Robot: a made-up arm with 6 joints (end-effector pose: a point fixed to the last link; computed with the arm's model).
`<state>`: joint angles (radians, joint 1 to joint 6).
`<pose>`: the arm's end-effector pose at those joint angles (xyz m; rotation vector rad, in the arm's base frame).
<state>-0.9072 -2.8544 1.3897 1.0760 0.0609 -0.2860</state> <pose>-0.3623 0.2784 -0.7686 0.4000 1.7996 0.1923</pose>
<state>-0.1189 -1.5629 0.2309 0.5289 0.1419 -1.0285</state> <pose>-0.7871 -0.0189 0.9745 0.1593 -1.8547 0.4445</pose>
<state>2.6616 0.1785 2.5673 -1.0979 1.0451 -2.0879</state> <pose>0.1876 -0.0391 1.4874 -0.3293 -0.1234 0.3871</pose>
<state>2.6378 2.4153 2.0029 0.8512 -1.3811 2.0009</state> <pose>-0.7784 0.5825 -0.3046 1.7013 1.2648 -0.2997</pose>
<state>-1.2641 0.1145 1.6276 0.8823 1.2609 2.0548</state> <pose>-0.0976 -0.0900 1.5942 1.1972 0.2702 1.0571</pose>
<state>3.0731 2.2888 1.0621 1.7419 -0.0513 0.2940</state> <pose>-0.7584 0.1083 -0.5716 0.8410 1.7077 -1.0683</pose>
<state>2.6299 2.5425 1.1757 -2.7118 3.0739 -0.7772</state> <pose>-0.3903 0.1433 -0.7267 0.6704 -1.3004 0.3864</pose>
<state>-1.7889 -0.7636 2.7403 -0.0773 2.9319 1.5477</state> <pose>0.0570 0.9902 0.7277 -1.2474 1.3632 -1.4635</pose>
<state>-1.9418 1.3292 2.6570 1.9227 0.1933 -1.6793</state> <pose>-0.2750 -0.6579 1.0855 -1.4229 -0.5140 -1.6188</pose>
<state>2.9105 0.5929 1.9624 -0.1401 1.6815 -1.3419</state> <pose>-0.5175 0.2320 1.4575 -1.8290 0.0210 -0.1453</pose>
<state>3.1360 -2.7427 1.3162 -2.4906 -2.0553 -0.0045</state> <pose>0.6571 -0.0782 -0.5920 -0.7973 2.8248 -0.5223</pose>
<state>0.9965 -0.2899 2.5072 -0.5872 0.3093 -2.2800</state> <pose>-0.2921 -0.6097 1.2908 -0.2843 0.2532 -1.9683</pose>
